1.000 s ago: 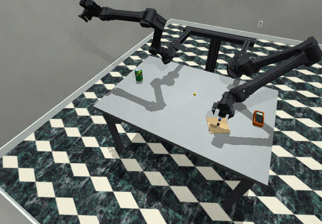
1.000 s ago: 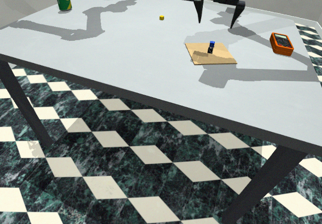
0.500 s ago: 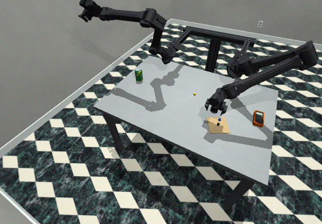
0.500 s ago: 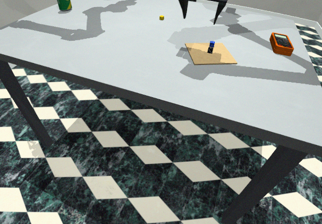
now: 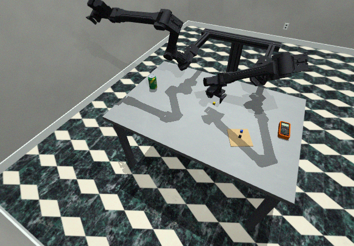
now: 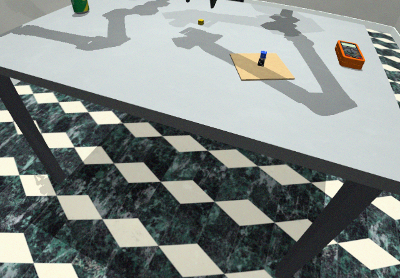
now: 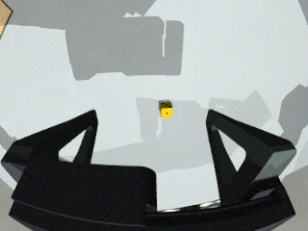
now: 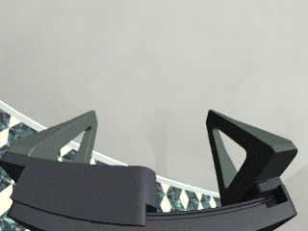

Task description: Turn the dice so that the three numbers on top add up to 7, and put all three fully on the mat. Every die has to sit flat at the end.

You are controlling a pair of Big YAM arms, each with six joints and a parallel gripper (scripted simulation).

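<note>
Now: left hand 5 cm past the yellow die, 1 cm to the left of it and 8 cm above it. Also, from my left hand: tan mat (20 cm ahead, 23 cm to the left, 9 cm below); black die (20 cm ahead, 23 cm to the left, 8 cm below); blue die (16 cm ahead, 23 cm to the left, 8 cm below).
</note>
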